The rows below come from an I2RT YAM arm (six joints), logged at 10 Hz.
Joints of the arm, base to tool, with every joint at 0 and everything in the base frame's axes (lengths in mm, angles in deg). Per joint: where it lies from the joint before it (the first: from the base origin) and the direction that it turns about. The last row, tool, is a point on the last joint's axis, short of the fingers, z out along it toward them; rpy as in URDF.
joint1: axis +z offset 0 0 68
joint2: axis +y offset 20 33.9 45.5
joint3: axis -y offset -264 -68.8 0
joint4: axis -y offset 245 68.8 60
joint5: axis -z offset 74 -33.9 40.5
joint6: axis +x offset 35.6 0 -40.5
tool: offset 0 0 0 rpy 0 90 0
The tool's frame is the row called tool.
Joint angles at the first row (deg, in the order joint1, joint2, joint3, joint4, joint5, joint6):
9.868 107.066 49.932 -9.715 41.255 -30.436
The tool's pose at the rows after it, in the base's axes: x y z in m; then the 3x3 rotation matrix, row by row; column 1 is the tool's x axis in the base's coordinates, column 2 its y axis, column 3 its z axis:
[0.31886 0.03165 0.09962], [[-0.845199 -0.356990 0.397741], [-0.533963 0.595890 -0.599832], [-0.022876 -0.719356 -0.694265]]
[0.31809 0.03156 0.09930], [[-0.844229 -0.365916 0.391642], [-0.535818 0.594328 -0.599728], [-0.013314 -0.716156 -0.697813]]
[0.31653 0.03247 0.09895], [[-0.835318 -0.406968 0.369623], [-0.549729 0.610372 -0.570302], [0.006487 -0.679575 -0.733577]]
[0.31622 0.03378 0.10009], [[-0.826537 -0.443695 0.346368], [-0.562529 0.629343 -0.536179], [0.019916 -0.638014 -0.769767]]
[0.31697 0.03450 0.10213], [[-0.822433 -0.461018 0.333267], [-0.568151 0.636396 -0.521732], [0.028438 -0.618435 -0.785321]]
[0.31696 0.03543 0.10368], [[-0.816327 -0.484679 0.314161], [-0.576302 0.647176 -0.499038], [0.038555 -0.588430 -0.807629]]
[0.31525 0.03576 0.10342], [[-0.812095 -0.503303 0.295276], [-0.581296 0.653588 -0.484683], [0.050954 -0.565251 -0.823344]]
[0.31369 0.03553 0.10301], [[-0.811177 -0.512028 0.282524], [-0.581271 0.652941 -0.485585], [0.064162 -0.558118 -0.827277]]
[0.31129 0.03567 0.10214], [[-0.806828 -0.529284 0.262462], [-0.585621 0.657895 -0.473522], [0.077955 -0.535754 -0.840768]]
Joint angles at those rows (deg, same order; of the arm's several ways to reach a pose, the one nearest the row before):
9.868 107.067 49.933 -10.262 41.233 -30.458
9.869 107.068 49.955 -10.808 41.146 -30.589
9.868 107.065 50.544 -13.519 38.698 -30.698
9.869 107.067 51.550 -16.535 35.988 -30.654
9.868 107.044 52.422 -18.457 34.829 -30.677
9.869 107.046 53.277 -20.731 33.059 -30.697
9.869 107.044 53.494 -22.283 31.878 -30.698
9.868 107.044 53.495 -23.180 31.791 -30.677
9.869 107.044 53.494 -24.533 30.764 -30.698

